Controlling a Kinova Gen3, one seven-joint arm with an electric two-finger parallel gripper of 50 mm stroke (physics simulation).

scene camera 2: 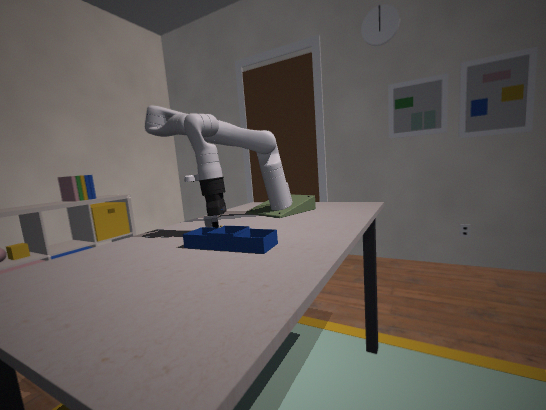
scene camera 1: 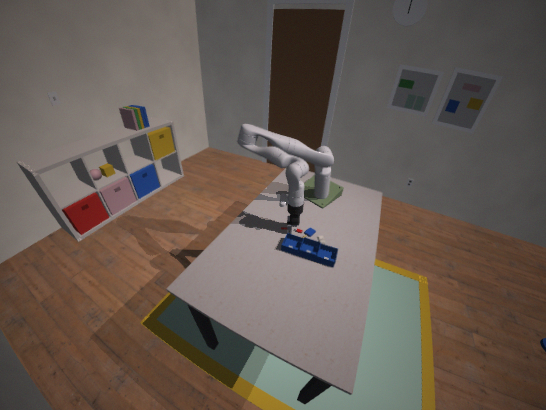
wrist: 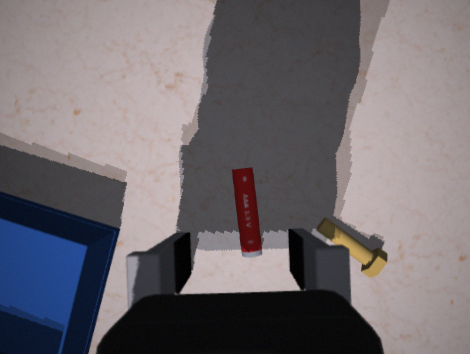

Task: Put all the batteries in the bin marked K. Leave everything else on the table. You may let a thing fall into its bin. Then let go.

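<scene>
A red AAA battery lies on the table. In the wrist view it points lengthwise, its silver end toward my gripper. My gripper is open and empty, low over the table, with the battery's silver end in line with the gap between its fingers. The blue three-part tray stands beside it; part of its near end shows at the wrist view's left. Bin K is the tray's end bin farthest from the battery. The labels are too small to read.
A brass bolt lies right of the fingers in the wrist view. A red USB stick, a blue block and a white domino lie behind the tray. The green base plate is at the back.
</scene>
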